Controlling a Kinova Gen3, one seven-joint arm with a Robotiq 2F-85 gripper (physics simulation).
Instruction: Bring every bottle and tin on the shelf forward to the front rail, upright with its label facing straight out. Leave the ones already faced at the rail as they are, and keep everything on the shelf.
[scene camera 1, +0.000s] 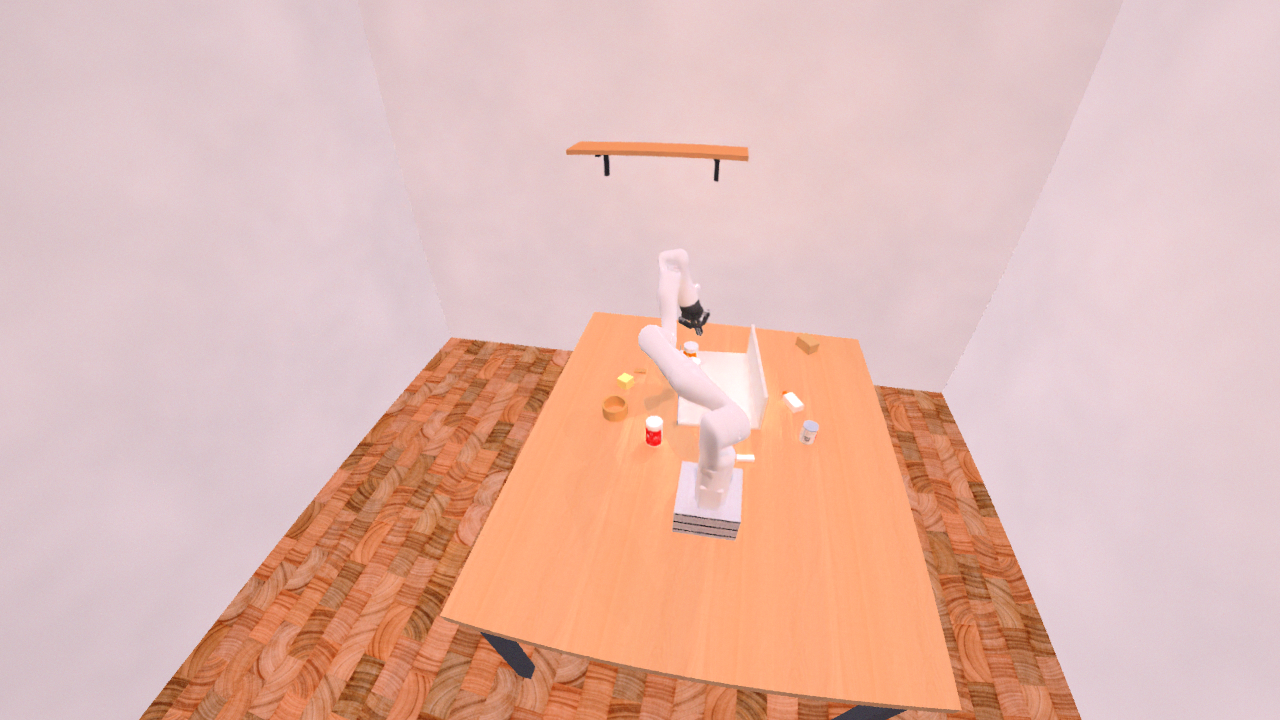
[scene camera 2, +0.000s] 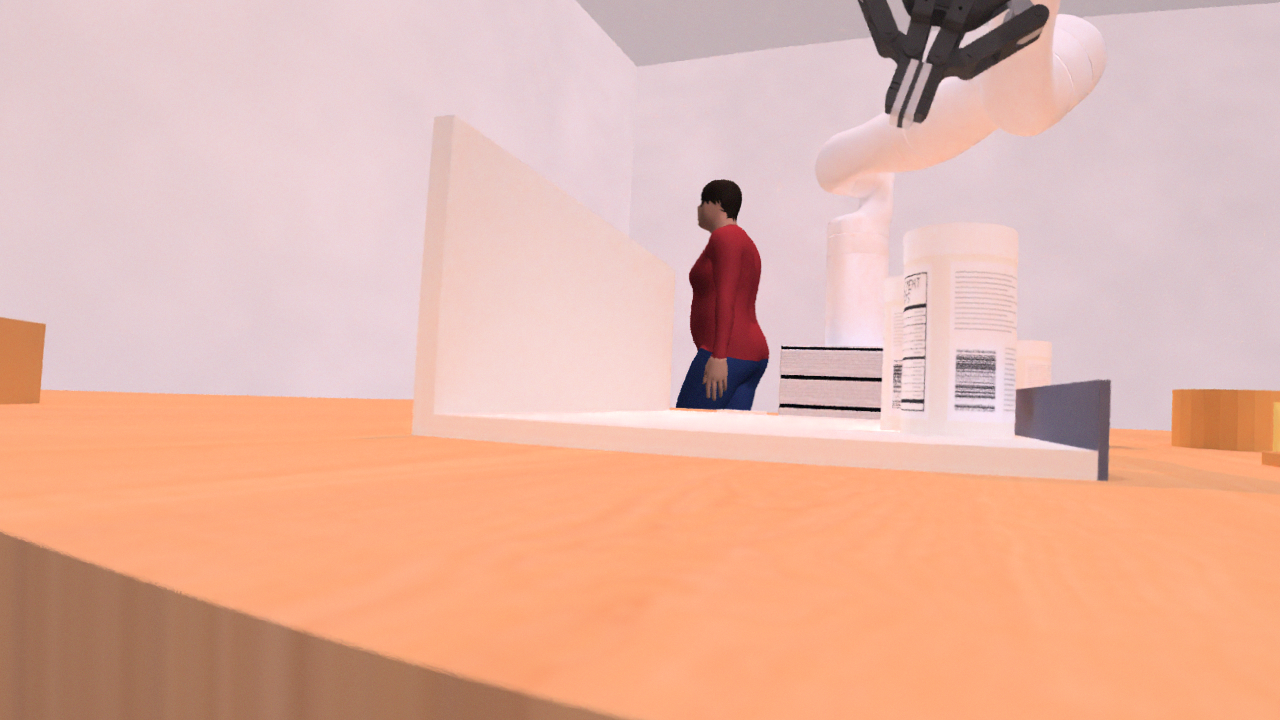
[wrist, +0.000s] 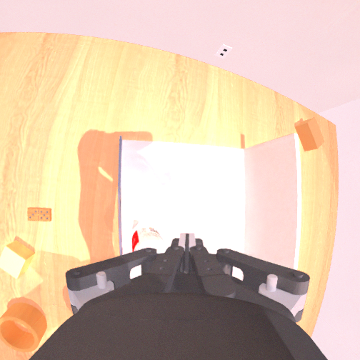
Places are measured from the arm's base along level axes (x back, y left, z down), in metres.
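Pixels of known places: gripper, between the fingertips: (scene camera 1: 700, 334) (scene camera 2: 899, 123); arm's base, origin of its link: (scene camera 1: 710, 496) (scene camera 2: 855, 351).
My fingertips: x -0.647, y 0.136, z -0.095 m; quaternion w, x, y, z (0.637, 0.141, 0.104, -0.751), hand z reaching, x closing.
For each thing: its top centre in the pictures, then the offset to it from my fingertips. "*": a spot on its surface instead. Level surfaces: height alone.
- white-capped bottle, centre of its top: (scene camera 2: 960, 235) (scene camera 1: 691, 345) dy +0.036, dx -0.031, dz +0.080 m
- second white bottle, a spot on its surface: (scene camera 2: 891, 358) * dy -0.008, dx +0.035, dz +0.144 m
- table, height of its surface: dz +0.200 m
- red-and-white bottle, centre of its top: (scene camera 2: 1022, 342) (scene camera 1: 654, 421) dy +0.087, dx +0.394, dz +0.101 m
- tin, centre of its top: (scene camera 1: 811, 425) dy -0.441, dx +0.261, dz +0.130 m
- bowl, centre of its top: (scene camera 2: 1233, 391) (scene camera 1: 614, 403) dy +0.261, dx +0.295, dz +0.150 m
- yellow cube, centre of its top: (scene camera 1: 625, 377) dy +0.267, dx +0.134, dz +0.162 m
- wooden block, centre of its top: (scene camera 1: 808, 339) dy -0.461, dx -0.303, dz +0.150 m
- white block, centre of its top: (scene camera 1: 792, 398) dy -0.385, dx +0.086, dz +0.172 m
The white shelf (scene camera 1: 733, 371) (scene camera 2: 716, 431) (wrist: 210, 190) has a blue-grey front rail (scene camera 2: 1065, 413) (wrist: 120, 190) and a tall back panel (scene camera 1: 756, 376) (scene camera 2: 528, 295) (wrist: 272, 195). A white-capped bottle (scene camera 1: 690, 351) (scene camera 2: 960, 331) with an orange label stands upright near the rail, barcode side toward scene camera 2. A second white bottle (scene camera 2: 891, 358) stands upright behind it. In the wrist view, a bottle (wrist: 147, 237) shows a red label edge toward the rail; glare washes out the other. Contact with the rail cannot be told. My gripper (scene camera 1: 699, 331) (scene camera 2: 908, 120) (wrist: 187, 242) is shut and empty, high above the shelf.
On the table (scene camera 1: 805, 573), off the shelf, stand a red-and-white bottle (scene camera 1: 653, 432), a tin (scene camera 1: 808, 432), a bowl (scene camera 1: 614, 409) (wrist: 22, 327), a yellow cube (scene camera 1: 625, 380) (wrist: 16, 257) and a wooden block (scene camera 1: 807, 344) (wrist: 310, 135). A domino (wrist: 39, 214) and a white block (scene camera 1: 793, 402) lie there.
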